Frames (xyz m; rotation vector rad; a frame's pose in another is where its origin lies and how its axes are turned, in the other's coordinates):
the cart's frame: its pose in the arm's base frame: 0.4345 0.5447 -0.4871 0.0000 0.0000 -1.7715
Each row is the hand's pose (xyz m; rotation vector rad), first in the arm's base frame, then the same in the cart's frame.
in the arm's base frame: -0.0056 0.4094 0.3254 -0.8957 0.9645 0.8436
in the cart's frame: 0.2203 -0.4043 0.8125 -1.6962 -0.1077 2.2641
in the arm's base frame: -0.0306 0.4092 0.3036 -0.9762 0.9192 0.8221
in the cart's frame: 0.2255 -0.4288 0.7907 -1.7090 -0.2241 2.2311
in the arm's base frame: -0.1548 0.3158 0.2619 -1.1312 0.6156 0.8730
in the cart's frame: 0.3418 -0.5318 0.7490 -1.5490 -0.6319 2.3061
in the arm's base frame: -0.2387 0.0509 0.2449 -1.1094 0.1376 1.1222
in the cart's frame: 0.6181 -0.5612 0.7320 -1.1037 -1.0540 2.6219
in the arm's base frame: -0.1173 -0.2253 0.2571 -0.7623 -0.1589 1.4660
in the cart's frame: 0.8645 -0.3872 0.7442 0.4783 0.9199 -2.8004
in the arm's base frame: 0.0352 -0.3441 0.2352 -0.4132 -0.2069 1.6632
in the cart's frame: 0.9506 -0.2141 0.7223 0.1276 0.5684 -2.7684
